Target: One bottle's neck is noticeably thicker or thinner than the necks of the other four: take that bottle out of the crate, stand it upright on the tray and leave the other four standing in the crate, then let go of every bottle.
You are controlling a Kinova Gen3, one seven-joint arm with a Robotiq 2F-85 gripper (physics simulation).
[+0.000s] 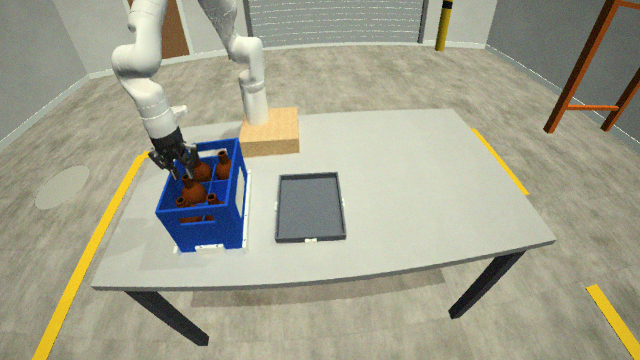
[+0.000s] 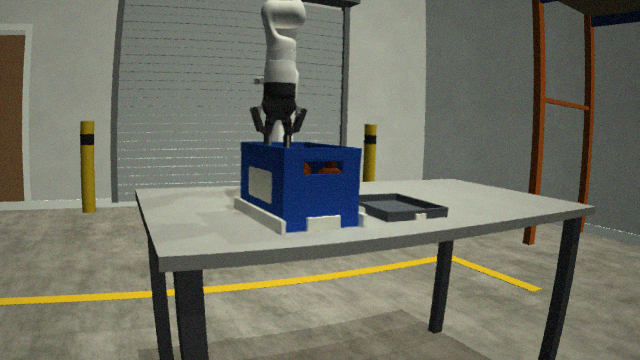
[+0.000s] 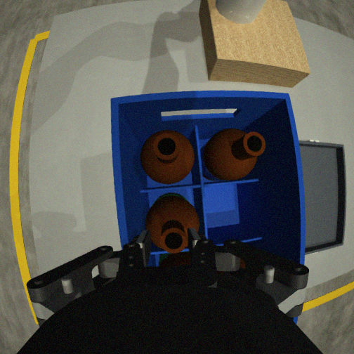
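Pixels of known places: gripper, fingertip midpoint: [image 1: 184, 177]; arm's base, link origin: [image 1: 257, 119].
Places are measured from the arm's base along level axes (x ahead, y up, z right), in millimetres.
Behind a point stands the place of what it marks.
The blue crate [image 1: 202, 234] {x 553, y -3, z 2 mm} [image 2: 322, 196] {x 553, y -6, z 0 mm} [image 3: 117, 165] holds five brown bottles in six compartments; the middle right one is empty. The back left bottle [image 1: 201, 172] {x 364, y 38, z 71 mm} [image 3: 167, 167], back right bottle [image 1: 223, 169] {x 351, y 43, z 1 mm} [image 3: 225, 156], middle left bottle [image 1: 194, 193] {x 452, y 40, z 54 mm} [image 3: 171, 217], front left bottle [image 1: 181, 202] {x 525, y 85, z 41 mm} [image 3: 175, 261] and front right bottle [image 1: 212, 198] {x 503, y 84, z -38 mm} stand in it. Neck differences are hard to tell. My gripper [image 1: 182, 175] {x 433, y 81, z 78 mm} [image 2: 278, 143] {x 433, y 81, z 78 mm} [image 3: 168, 238] is partly open, holding nothing, its fingertips either side of the middle left bottle's neck. The grey tray [image 1: 310, 207] {x 375, y -73, z -255 mm} [image 2: 400, 204] {x 314, y -73, z -303 mm} [image 3: 322, 200] holds no bottle.
White guide strips [image 1: 247, 215] {x 441, y -50, z -81 mm} [image 2: 260, 216] {x 481, y -62, z 122 mm} edge the crate's base on the table [image 1: 400, 200] {x 324, y -78, z -530 mm} [image 2: 200, 230] {x 541, y -78, z 260 mm}. The tray lies to the right of the crate. A wooden block [image 1: 270, 135] {x 101, y -7, z -77 mm} [image 3: 260, 45] under the arm's base stands behind, close to the crate's back right corner.
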